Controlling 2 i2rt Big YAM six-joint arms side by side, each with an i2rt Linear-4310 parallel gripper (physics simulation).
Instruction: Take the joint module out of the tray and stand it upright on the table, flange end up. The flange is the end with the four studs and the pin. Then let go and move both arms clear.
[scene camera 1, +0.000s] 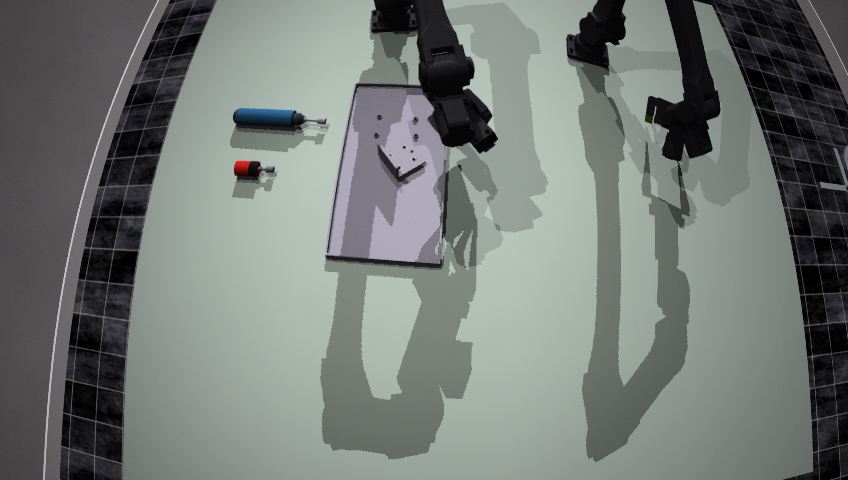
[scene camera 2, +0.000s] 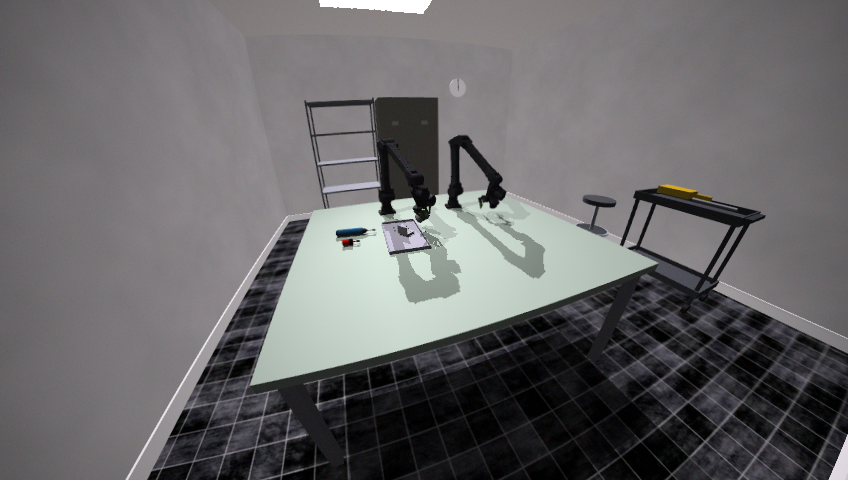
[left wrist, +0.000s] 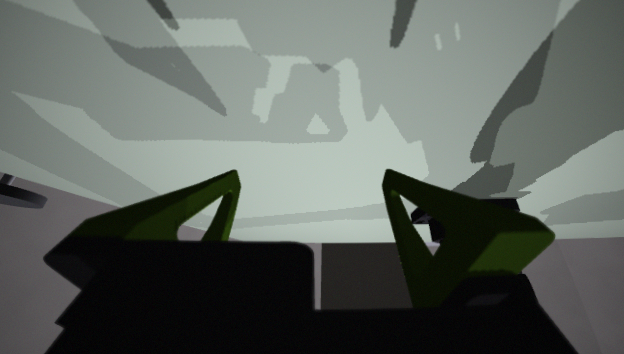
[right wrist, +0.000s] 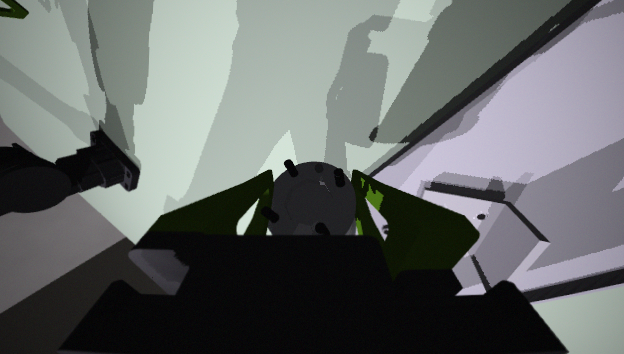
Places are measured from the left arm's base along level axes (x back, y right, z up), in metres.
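Pixels of known places: left gripper, fingertip midpoint: (scene camera 2: 486, 207) (left wrist: 311, 177); right gripper, fingertip midpoint: (scene camera 2: 426, 216) (right wrist: 312, 177); left arm's base, origin of the base link: (scene camera 1: 587, 52) (scene camera 2: 452, 206) (right wrist: 119, 161); right arm's base, origin of the base link: (scene camera 1: 394, 21) (scene camera 2: 387, 212).
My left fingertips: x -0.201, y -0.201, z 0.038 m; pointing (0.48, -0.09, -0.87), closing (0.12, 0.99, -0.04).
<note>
For each thing: its top centre in the pictures, then the offset to it from my left fingertips. "*": a spot on its surface instead.
- joint module, middle of its top: (right wrist: 292, 251) (scene camera 2: 422, 209) dz +0.085, dx -0.186, dy +0.507 m
- tray, middle of its top: (right wrist: 475, 235) (scene camera 1: 391, 160) (scene camera 2: 403, 232) dz -0.022, dx -0.257, dy +0.638 m
- blue tool, surface spot: (scene camera 1: 264, 117) (scene camera 2: 350, 229) * dz +0.000, dx -0.192, dy +0.950 m
- shorter red tool, middle of its top: (scene camera 1: 252, 165) (scene camera 2: 350, 238) dz -0.004, dx -0.315, dy +0.936 m
The joint module (right wrist: 315, 205) shows in the right wrist view as a dark round flange face with four black studs, turned toward that camera. My right gripper (right wrist: 312, 177) (scene camera 2: 422, 214) is shut on it, with a finger on either side. In scene camera 1 the right hand hangs over the upper right edge of the tray (scene camera 1: 383, 259) (scene camera 2: 409, 252) (right wrist: 590, 110) and hides the module and fingertips. Height above the table is hard to tell. My left gripper (left wrist: 311, 177) (scene camera 2: 484, 205) is open and empty, above the table well to the right of the tray in scene camera 1.
An angled bracket (scene camera 1: 401, 160) and several small studs stand in the tray. A blue tool (scene camera 1: 264, 117) (scene camera 2: 351, 231) and a shorter red tool (scene camera 1: 246, 168) (scene camera 2: 347, 242) lie left of the tray in the scene views. The left arm's base shows at the left of the right wrist view.
</note>
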